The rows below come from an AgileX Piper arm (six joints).
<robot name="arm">
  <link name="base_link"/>
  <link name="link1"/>
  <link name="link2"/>
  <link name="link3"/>
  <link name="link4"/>
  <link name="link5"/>
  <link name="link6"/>
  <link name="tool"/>
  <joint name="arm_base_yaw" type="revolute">
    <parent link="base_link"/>
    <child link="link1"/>
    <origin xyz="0 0 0.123" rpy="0 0 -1.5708"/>
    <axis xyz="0 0 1"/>
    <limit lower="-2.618" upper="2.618"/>
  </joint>
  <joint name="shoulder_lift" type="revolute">
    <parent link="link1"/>
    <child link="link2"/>
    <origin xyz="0 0 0" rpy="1.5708 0 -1.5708"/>
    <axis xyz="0 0 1"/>
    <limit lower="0" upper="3.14"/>
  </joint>
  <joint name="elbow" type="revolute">
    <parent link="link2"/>
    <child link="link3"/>
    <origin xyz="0.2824 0.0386 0" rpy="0 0 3.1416"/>
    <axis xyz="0 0 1"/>
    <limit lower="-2.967" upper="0"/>
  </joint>
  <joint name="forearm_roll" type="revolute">
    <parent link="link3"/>
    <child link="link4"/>
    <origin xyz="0.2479 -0.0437 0" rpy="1.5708 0 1.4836"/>
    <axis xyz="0 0 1"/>
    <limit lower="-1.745" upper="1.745"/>
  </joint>
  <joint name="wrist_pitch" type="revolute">
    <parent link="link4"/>
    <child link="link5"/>
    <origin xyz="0 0 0" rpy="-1.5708 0 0"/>
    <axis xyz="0 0 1"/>
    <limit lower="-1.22" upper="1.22"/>
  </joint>
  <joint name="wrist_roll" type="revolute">
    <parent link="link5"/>
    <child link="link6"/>
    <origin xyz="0 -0.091 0" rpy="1.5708 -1.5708 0"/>
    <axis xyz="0 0 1"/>
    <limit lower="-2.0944" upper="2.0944"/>
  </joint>
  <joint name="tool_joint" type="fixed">
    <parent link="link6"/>
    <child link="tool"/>
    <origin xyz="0 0 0" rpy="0 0 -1.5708"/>
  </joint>
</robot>
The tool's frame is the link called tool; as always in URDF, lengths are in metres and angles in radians.
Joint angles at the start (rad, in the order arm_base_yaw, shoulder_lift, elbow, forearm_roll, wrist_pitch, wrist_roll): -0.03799 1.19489 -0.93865 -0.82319 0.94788 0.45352
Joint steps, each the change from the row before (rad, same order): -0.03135 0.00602 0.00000 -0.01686 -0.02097 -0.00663; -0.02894 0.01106 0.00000 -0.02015 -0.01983 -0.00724; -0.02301 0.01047 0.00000 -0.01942 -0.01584 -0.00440; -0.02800 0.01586 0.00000 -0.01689 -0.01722 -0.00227; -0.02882 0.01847 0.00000 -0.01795 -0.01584 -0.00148; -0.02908 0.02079 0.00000 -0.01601 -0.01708 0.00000; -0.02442 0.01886 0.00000 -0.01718 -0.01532 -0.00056; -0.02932 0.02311 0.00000 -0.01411 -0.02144 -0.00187; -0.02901 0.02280 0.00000 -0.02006 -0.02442 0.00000; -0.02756 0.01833 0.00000 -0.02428 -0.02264 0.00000; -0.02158 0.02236 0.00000 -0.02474 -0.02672 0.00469; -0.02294 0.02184 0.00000 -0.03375 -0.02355 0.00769
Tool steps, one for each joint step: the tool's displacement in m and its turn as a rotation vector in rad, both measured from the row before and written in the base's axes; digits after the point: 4 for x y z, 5 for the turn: 0.0009 -0.0072 0.0000 -0.01740 -0.00323 -0.00898; 0.0018 -0.0070 -0.0010 -0.02053 0.00402 -0.00614; 0.0016 -0.0058 -0.0011 -0.01860 0.00495 -0.00473; 0.0021 -0.0070 -0.0025 -0.01402 0.00832 -0.01011; 0.0022 -0.0075 -0.0032 -0.01378 0.01198 -0.01183; 0.0024 -0.0077 -0.0040 -0.01006 0.01263 -0.01203; 0.0021 -0.0068 -0.0036 -0.01117 0.01289 -0.00771; 0.0025 -0.0079 -0.0049 -0.00652 0.01384 -0.00747; 0.0024 -0.0081 -0.0047 -0.01013 0.01225 -0.00375; 0.0014 -0.0079 -0.0035 -0.01437 0.01077 -0.00181; 0.0029 -0.0066 -0.0047 -0.01037 0.00949 0.00547; 0.0022 -0.0073 -0.0043 -0.01651 0.01209 0.00380
